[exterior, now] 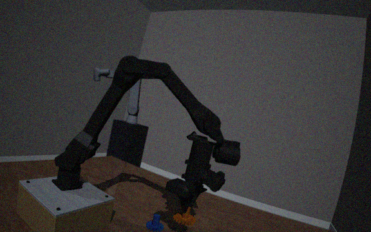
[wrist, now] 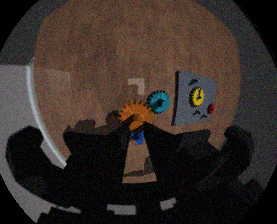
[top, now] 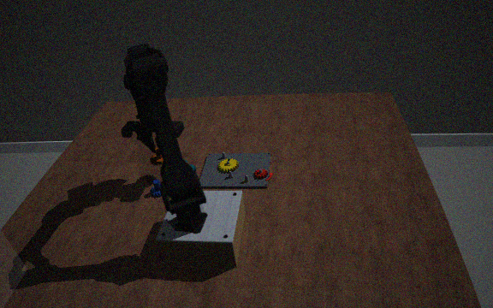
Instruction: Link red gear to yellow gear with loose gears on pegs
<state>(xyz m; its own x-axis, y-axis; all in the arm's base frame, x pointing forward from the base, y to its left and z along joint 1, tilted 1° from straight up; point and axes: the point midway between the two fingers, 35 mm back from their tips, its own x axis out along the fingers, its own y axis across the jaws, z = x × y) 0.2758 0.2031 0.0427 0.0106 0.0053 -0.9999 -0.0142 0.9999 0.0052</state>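
My gripper tip is 20 mm short of the red gear, 310 mm to the left of it and 70 mm above it. The rest, counted from my gripper tip: orange gear: 10 mm below; blue gear: 80 mm behind, 10 mm to the right, 70 mm below; teal gear: 20 mm ahead, 70 mm to the right, 70 mm below.
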